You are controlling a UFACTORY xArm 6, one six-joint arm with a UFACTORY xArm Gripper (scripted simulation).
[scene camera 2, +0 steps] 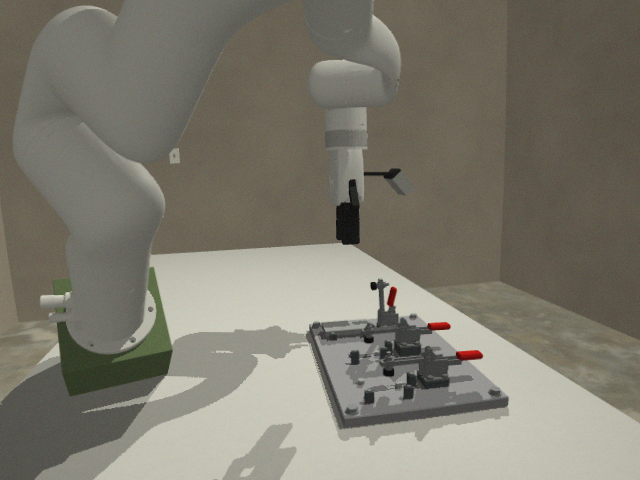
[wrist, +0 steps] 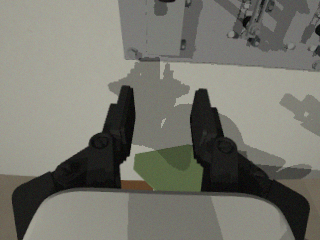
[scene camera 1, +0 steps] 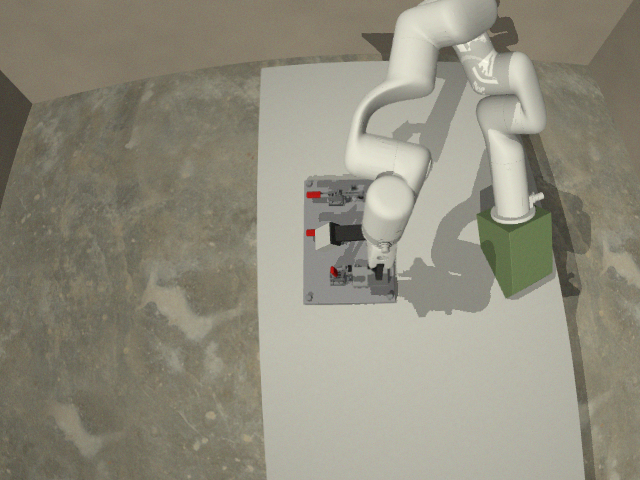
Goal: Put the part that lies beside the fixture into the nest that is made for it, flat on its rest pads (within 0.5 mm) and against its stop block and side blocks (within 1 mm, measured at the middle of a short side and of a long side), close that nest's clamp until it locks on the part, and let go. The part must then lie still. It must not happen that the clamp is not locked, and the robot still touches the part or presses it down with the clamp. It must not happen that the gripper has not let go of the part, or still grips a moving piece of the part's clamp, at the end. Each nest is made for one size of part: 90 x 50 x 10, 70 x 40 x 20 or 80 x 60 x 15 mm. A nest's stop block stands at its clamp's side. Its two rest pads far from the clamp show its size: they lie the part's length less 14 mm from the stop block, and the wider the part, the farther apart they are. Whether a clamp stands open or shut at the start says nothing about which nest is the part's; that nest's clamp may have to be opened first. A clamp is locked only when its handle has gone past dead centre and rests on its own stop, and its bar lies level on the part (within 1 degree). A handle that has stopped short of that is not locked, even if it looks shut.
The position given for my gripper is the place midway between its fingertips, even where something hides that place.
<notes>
I see my gripper (scene camera 2: 347, 241) and a fixture plate (scene camera 1: 316, 265).
My gripper also shows in the wrist view (wrist: 163, 102) and in scene camera 1 (scene camera 1: 374, 256).
</notes>
